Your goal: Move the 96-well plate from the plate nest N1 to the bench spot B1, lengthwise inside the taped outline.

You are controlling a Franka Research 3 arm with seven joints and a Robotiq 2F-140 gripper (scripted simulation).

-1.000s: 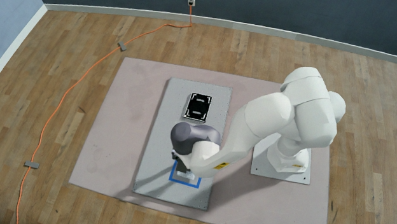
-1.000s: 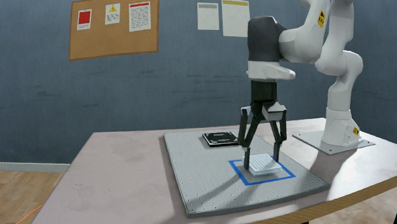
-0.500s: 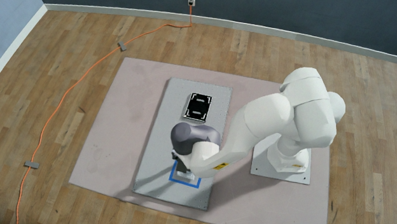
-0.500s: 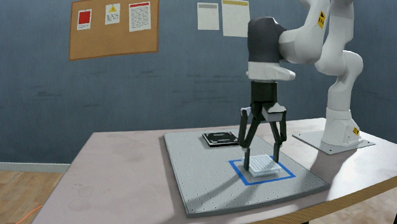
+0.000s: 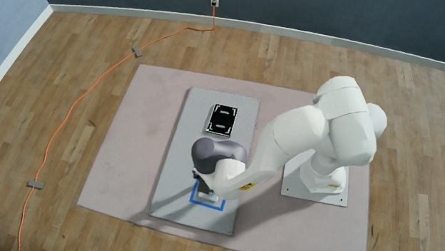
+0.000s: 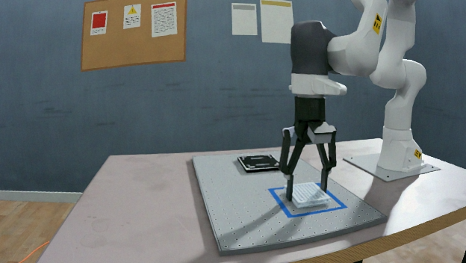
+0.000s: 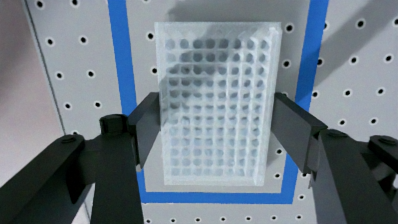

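Now: hand 20 mm above the 96-well plate. The rest, counted from my hand: black plate nest N1: 40 mm ahead, 330 mm to the right, 20 mm below.
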